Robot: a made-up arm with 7 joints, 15 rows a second.
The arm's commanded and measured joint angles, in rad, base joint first. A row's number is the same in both.
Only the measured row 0 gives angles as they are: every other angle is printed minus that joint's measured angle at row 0.
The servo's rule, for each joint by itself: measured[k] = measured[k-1] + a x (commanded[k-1-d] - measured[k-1]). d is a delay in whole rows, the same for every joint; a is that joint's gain. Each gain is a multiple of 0.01, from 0.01 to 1. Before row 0 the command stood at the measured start. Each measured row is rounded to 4 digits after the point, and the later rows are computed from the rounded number. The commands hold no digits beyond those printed.
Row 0, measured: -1.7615 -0.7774 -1.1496 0.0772 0.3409 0.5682 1.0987
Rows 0 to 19, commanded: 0.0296 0.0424 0.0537 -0.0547 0.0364 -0.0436 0.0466; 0.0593 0.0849 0.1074 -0.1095 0.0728 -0.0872 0.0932; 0.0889 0.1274 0.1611 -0.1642 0.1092 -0.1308 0.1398; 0.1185 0.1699 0.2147 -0.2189 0.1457 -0.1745 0.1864; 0.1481 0.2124 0.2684 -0.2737 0.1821 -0.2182 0.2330; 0.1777 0.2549 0.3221 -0.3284 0.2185 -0.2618 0.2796; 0.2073 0.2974 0.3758 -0.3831 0.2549 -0.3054 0.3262; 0.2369 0.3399 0.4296 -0.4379 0.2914 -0.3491 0.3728; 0.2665 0.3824 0.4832 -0.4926 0.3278 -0.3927 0.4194; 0.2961 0.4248 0.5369 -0.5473 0.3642 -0.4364 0.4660; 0.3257 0.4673 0.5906 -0.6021 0.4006 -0.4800 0.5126; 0.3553 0.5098 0.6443 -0.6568 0.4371 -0.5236 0.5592; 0.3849 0.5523 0.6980 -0.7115 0.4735 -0.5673 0.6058; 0.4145 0.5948 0.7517 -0.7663 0.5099 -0.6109 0.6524; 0.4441 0.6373 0.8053 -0.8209 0.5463 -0.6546 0.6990; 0.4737 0.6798 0.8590 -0.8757 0.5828 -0.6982 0.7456; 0.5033 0.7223 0.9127 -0.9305 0.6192 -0.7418 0.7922; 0.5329 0.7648 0.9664 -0.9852 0.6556 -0.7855 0.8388; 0.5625 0.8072 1.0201 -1.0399 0.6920 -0.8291 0.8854; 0.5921 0.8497 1.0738 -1.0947 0.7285 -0.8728 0.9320
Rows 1 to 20, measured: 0.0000 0.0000 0.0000 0.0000 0.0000 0.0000 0.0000; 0.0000 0.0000 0.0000 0.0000 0.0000 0.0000 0.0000; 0.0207 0.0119 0.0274 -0.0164 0.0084 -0.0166 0.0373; 0.0477 0.0323 0.0682 -0.0443 0.0232 -0.0434 0.0820; 0.0765 0.0589 0.1156 -0.0803 0.0430 -0.0766 0.1282; 0.1059 0.0900 0.1661 -0.1219 0.0666 -0.1138 0.1748; 0.1354 0.1243 0.2183 -0.1674 0.0932 -0.1535 0.2214; 0.1650 0.1609 0.2712 -0.2157 0.1220 -0.1947 0.2680; 0.1946 0.1991 0.3245 -0.2659 0.1526 -0.2368 0.3146; 0.2242 0.2385 0.3781 -0.3175 0.1845 -0.2795 0.3612; 0.2538 0.2788 0.4317 -0.3700 0.2175 -0.3225 0.4078; 0.2834 0.3197 0.4854 -0.4232 0.2512 -0.3658 0.4544; 0.3130 0.3610 0.5391 -0.4769 0.2856 -0.4092 0.5010; 0.3426 0.4027 0.5928 -0.5309 0.3204 -0.4527 0.5476; 0.3722 0.4446 0.6465 -0.5851 0.3556 -0.4962 0.5942; 0.4018 0.4867 0.7002 -0.6395 0.3911 -0.5398 0.6408; 0.4314 0.5289 0.7538 -0.6939 0.4268 -0.5834 0.6874; 0.4610 0.5712 0.8075 -0.7484 0.4627 -0.6270 0.7340; 0.4906 0.6135 0.8612 -0.8030 0.4987 -0.6706 0.7806; 0.5202 0.6559 0.9149 -0.8577 0.5348 -0.7143 0.8272
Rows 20 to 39, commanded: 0.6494 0.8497 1.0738 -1.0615 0.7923 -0.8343 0.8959; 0.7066 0.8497 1.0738 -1.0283 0.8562 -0.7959 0.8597; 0.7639 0.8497 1.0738 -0.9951 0.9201 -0.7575 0.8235; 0.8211 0.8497 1.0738 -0.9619 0.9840 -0.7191 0.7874; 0.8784 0.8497 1.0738 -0.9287 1.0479 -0.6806 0.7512; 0.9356 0.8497 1.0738 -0.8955 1.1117 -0.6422 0.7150; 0.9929 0.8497 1.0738 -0.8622 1.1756 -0.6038 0.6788; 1.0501 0.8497 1.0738 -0.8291 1.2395 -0.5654 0.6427; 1.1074 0.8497 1.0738 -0.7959 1.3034 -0.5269 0.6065; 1.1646 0.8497 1.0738 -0.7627 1.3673 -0.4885 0.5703; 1.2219 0.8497 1.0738 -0.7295 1.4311 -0.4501 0.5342; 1.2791 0.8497 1.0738 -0.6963 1.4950 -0.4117 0.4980; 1.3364 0.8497 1.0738 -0.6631 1.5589 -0.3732 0.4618; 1.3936 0.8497 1.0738 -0.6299 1.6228 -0.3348 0.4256; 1.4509 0.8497 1.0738 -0.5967 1.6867 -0.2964 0.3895; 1.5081 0.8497 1.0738 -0.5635 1.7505 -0.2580 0.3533; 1.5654 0.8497 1.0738 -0.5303 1.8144 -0.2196 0.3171; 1.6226 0.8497 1.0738 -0.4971 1.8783 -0.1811 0.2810; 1.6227 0.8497 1.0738 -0.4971 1.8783 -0.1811 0.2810; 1.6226 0.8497 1.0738 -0.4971 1.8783 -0.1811 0.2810
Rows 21 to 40, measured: 0.5498 0.6983 0.9686 -0.9124 0.5710 -0.7579 0.8738; 0.5794 0.7407 1.0223 -0.9671 0.6072 -0.8016 0.9204; 0.6284 0.7712 1.0486 -0.9954 0.6498 -0.8140 0.9008; 0.6831 0.7932 1.0615 -1.0053 0.6973 -0.8071 0.8679; 0.7397 0.8090 1.0678 -1.0022 0.7485 -0.7883 0.8324; 0.7967 0.8204 1.0709 -0.9901 0.8027 -0.7620 0.7964; 0.8539 0.8286 1.0724 -0.9717 0.8591 -0.7311 0.7602; 0.9111 0.8345 1.0731 -0.9488 0.9172 -0.6973 0.7240; 0.9684 0.8388 1.0735 -0.9228 0.9766 -0.6618 0.6878; 1.0256 0.8419 1.0737 -0.8947 1.0371 -0.6252 0.6517; 1.0829 0.8441 1.0738 -0.8651 1.0983 -0.5878 0.6155; 1.1401 0.8457 1.0738 -0.8344 1.1602 -0.5501 0.5793; 1.1974 0.8468 1.0738 -0.8029 1.2225 -0.5121 0.5432; 1.2546 0.8476 1.0738 -0.7709 1.2852 -0.4739 0.5070; 1.3119 0.8482 1.0738 -0.7386 1.3482 -0.4356 0.4708; 1.3691 0.8486 1.0738 -0.7060 1.4114 -0.3973 0.4346; 1.4264 0.8489 1.0738 -0.6732 1.4747 -0.3590 0.3985; 1.4836 0.8491 1.0738 -0.6403 1.5381 -0.3206 0.3623; 1.5409 0.8493 1.0738 -0.6073 1.6016 -0.2822 0.3261; 1.5981 0.8494 1.0738 -0.5742 1.6652 -0.2438 0.2900
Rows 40 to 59, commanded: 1.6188 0.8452 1.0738 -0.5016 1.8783 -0.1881 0.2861; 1.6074 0.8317 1.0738 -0.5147 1.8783 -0.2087 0.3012; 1.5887 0.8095 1.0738 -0.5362 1.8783 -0.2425 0.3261; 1.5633 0.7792 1.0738 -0.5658 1.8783 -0.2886 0.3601; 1.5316 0.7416 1.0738 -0.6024 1.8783 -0.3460 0.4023; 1.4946 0.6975 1.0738 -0.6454 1.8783 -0.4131 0.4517; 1.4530 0.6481 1.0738 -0.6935 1.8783 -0.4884 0.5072; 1.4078 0.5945 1.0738 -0.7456 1.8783 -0.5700 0.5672; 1.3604 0.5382 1.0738 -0.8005 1.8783 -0.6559 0.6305; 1.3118 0.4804 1.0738 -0.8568 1.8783 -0.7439 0.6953; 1.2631 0.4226 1.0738 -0.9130 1.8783 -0.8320 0.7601; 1.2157 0.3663 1.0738 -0.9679 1.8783 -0.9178 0.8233; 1.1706 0.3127 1.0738 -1.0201 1.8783 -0.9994 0.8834; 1.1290 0.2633 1.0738 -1.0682 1.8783 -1.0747 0.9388; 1.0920 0.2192 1.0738 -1.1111 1.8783 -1.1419 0.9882; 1.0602 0.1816 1.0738 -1.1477 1.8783 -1.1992 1.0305; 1.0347 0.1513 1.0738 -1.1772 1.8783 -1.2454 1.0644; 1.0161 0.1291 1.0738 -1.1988 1.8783 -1.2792 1.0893; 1.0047 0.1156 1.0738 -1.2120 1.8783 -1.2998 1.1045; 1.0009 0.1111 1.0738 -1.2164 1.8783 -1.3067 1.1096
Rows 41 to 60, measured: 1.6153 0.8495 1.0738 -0.5511 1.7142 -0.2200 0.2828; 1.6204 0.8496 1.0738 -0.5349 1.7519 -0.2052 0.2814; 1.6193 0.8484 1.0738 -0.5249 1.7810 -0.1987 0.2852; 1.6110 0.8437 1.0738 -0.5218 1.8034 -0.2025 0.2980; 1.5954 0.8341 1.0738 -0.5261 1.8206 -0.2177 0.3205; 1.5729 0.8187 1.0738 -0.5380 1.8339 -0.2446 0.3522; 1.5440 0.7971 1.0738 -0.5573 1.8441 -0.2831 0.3923; 1.5094 0.7692 1.0738 -0.5837 1.8520 -0.3325 0.4398; 1.4699 0.7353 1.0738 -0.6166 1.8580 -0.3917 0.4937; 1.4264 0.6959 1.0738 -0.6553 1.8627 -0.4595 0.5525; 1.3802 0.6517 1.0738 -0.6989 1.8663 -0.5341 0.6149; 1.3323 0.6037 1.0738 -0.7463 1.8691 -0.6138 0.6792; 1.2839 0.5530 1.0738 -0.7963 1.8712 -0.6967 0.7439; 1.2362 0.5007 1.0738 -0.8478 1.8728 -0.7807 0.8074; 1.1903 0.4481 1.0738 -0.8995 1.8741 -0.8638 0.8682; 1.1474 0.3964 1.0738 -0.9501 1.8751 -0.9439 0.9247; 1.1086 0.3468 1.0738 -0.9984 1.8758 -1.0191 0.9755; 1.0747 0.3005 1.0738 -1.0432 1.8764 -1.0875 1.0195; 1.0467 0.2587 1.0738 -1.0834 1.8768 -1.1475 1.0554; 1.0253 0.2224 1.0738 -1.1180 1.8771 -1.1975 1.0825
